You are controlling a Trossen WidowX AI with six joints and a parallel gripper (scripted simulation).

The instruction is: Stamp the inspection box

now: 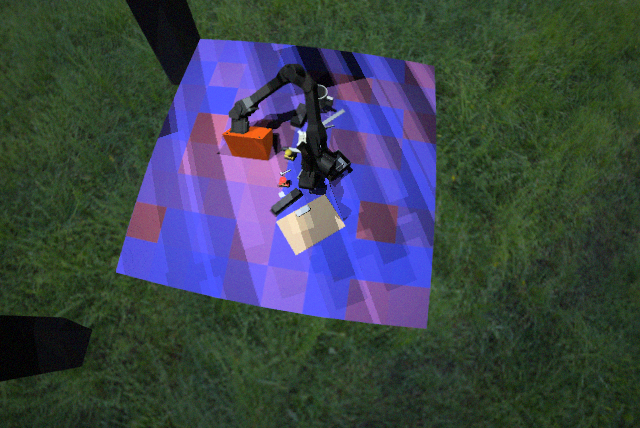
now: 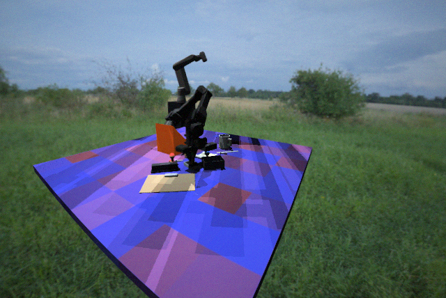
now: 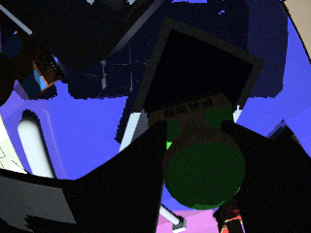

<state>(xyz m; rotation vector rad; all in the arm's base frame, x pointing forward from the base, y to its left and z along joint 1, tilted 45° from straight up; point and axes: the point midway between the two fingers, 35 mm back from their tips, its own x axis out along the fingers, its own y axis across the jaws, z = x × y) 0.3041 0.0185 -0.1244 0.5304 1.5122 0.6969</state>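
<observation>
Right now my gripper tip is right at the green-knob stamp. Round my gripper tip: blue-knob stamp (20 mm ahead, 100 mm to the left, 20 mm below); ink pad (30 mm below); red-knob stamp (100 mm behind, 60 mm to the right, 20 mm below).
</observation>
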